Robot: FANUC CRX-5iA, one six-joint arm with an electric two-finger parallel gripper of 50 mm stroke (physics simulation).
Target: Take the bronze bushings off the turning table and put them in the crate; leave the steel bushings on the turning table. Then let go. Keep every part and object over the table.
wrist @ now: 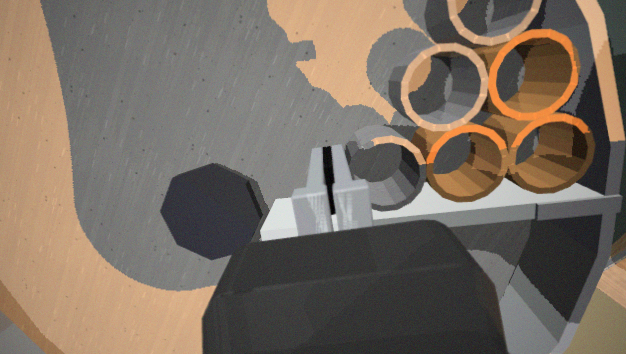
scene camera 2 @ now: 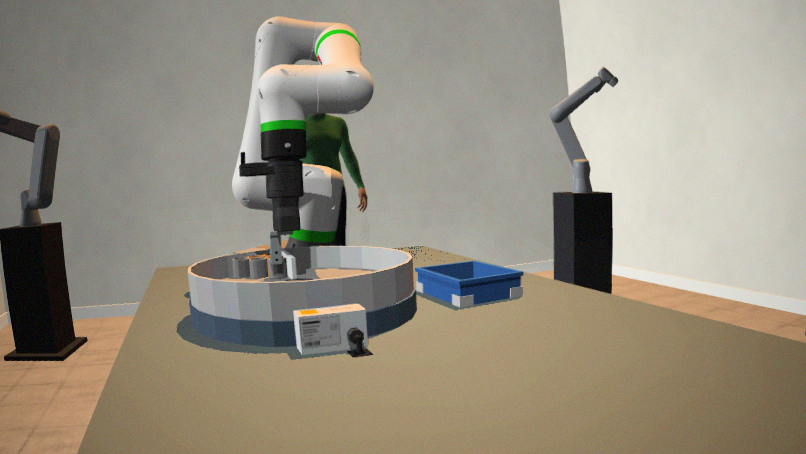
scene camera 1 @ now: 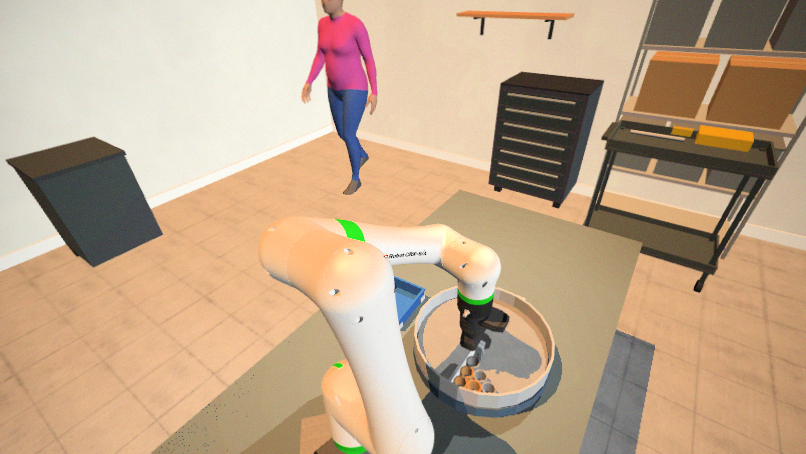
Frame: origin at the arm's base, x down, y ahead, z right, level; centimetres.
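Where they show: gripper, fingertip midpoint: [wrist: 329, 167] [scene camera 2: 276, 264] [scene camera 1: 478, 357]; arm's base, origin of the base link: [scene camera 1: 360, 447].
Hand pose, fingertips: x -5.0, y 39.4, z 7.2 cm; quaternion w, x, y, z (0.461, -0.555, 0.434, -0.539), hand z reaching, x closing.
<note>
Each offset is from my fingertips to the top centre of the thing. "*": to the spot under its first point.
My gripper [wrist: 329, 167] [scene camera 2: 276, 266] is shut inside the turning table's [scene camera 1: 488, 400] [scene camera 2: 248, 297] [wrist: 604, 100] rim. No part shows between its fingertips. A steel bushing {dx -0.7, dy -2.7, dz -0.1 cm} [wrist: 404, 187] stands close beside the right finger in the wrist view. Two more steel bushings {dx -0.6, dy -4.9, dz +4.1 cm} [wrist: 465, 107] {* dx +1.3, dy -4.7, dz +7.1 cm} [wrist: 436, 21] stand farther up in that view. Three bronze bushings {dx -0.6, dy -8.7, dz +4.8 cm} [wrist: 555, 70] {dx -0.6, dy -6.6, dz +0.6 cm} [wrist: 466, 189] {dx -0.6, dy -10.3, dz +1.3 cm} [wrist: 556, 175] stand upright in the same cluster, near the rim. The blue crate {dx +3.5, dy +1.9, dz -38.3 cm} [scene camera 1: 413, 307] [scene camera 2: 491, 288] stands on the table beside the turning table. The arm hides part of the crate in scene camera 1.
A pale guide bar {* dx -0.4, dy -4.9, dz -1.6 cm} [wrist: 425, 205] [scene camera 2: 290, 265] runs under the fingers and along the bushings. A dark eight-sided post {* dx +2.4, dy +7.2, dz -4.1 cm} [wrist: 212, 212] stands left of the fingers in the wrist view. A white control box {* dx +5.4, dy +32.7, dz -7.1 cm} [scene camera 2: 321, 332] stands before the turning table. A person [scene camera 1: 345, 56] walks behind.
</note>
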